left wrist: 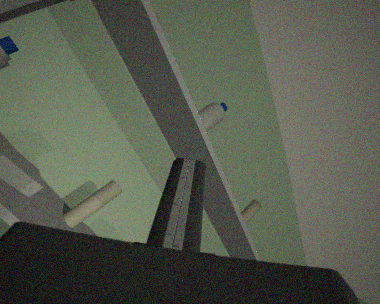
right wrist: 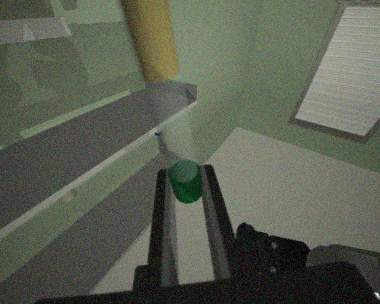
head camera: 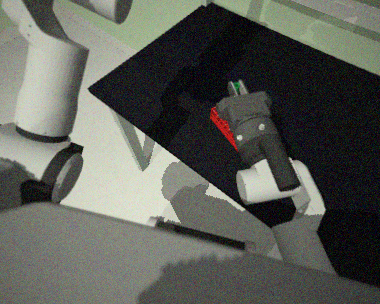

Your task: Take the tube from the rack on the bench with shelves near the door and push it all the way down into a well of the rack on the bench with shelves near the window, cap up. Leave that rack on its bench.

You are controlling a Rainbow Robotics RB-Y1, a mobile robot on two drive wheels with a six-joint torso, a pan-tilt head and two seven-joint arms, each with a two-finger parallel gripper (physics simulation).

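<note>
My right gripper (head camera: 238,88) (right wrist: 186,175) is shut on the green cap (head camera: 237,86) (right wrist: 187,185) of the tube (right wrist: 176,132), a clear tube with yellow contents. In the right wrist view the tube's body points away from the fingers. In the head view the gripper is over the dark bench (head camera: 150,75), just past the far end of the red rack (head camera: 223,128). The hand hides most of the rack; its left side shows. The tube's lower end is hidden there, and its height over the rack cannot be told. My left gripper (left wrist: 188,171) is shut and empty. The rack near the door does not show.
Grey shelves (left wrist: 145,75) (right wrist: 75,145) with bottles (left wrist: 212,116) and a pale cylinder (left wrist: 93,204) show in the wrist views. A dark, jointed robot part (right wrist: 272,250) is at the lower right of the right wrist view. My left arm (head camera: 52,90) is left of the bench.
</note>
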